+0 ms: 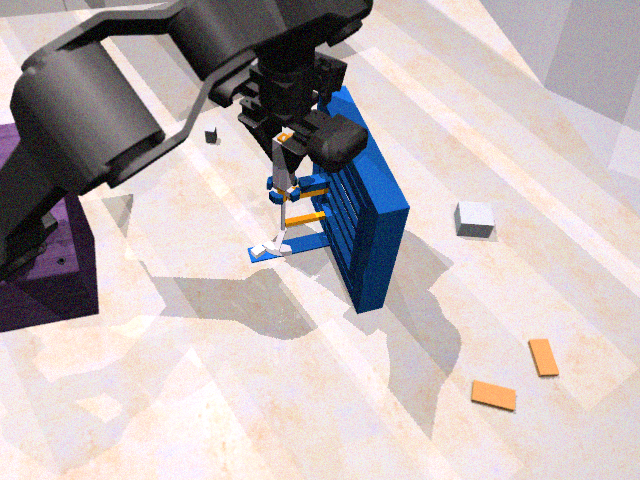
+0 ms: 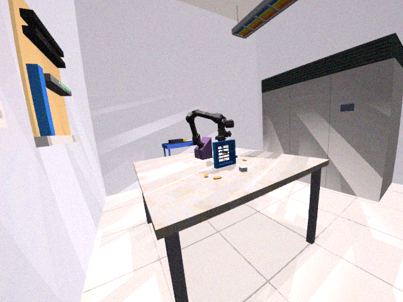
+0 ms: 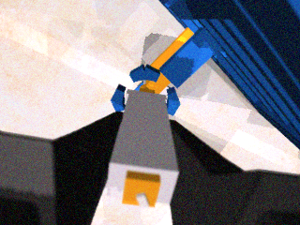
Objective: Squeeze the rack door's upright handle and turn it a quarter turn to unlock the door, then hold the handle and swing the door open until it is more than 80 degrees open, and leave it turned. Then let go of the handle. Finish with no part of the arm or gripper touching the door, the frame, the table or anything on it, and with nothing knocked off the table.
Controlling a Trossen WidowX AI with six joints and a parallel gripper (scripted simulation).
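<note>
My gripper tip is 3 cm above the upright handle. Also, from my gripper tip: small grey cube 22 cm to the left, 13 cm below, 4 cm behind.
</note>
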